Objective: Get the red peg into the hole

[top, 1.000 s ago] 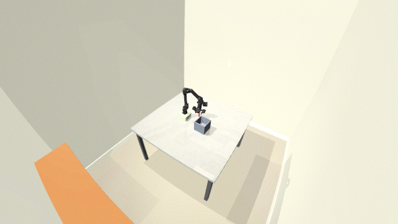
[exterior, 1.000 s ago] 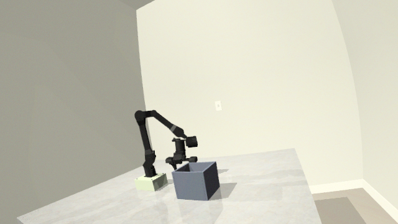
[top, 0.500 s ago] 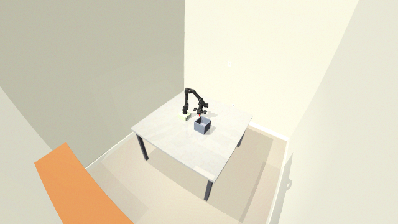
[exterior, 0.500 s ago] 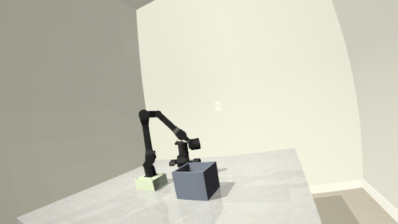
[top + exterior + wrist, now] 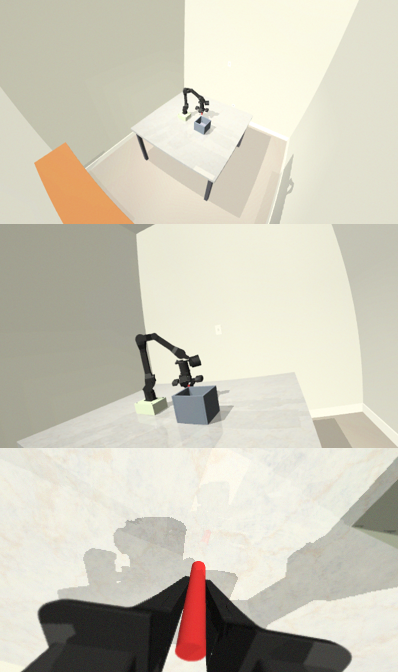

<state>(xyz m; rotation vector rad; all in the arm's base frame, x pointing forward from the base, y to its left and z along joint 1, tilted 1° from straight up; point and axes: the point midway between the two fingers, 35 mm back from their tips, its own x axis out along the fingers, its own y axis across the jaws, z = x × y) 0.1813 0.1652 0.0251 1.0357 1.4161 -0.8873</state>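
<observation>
My gripper tip is now 20 cm to the left of the pale plate, 17 cm short of it and 1 cm above it. From my gripper tip the other things lie so: red peg: 2 cm above.
</observation>
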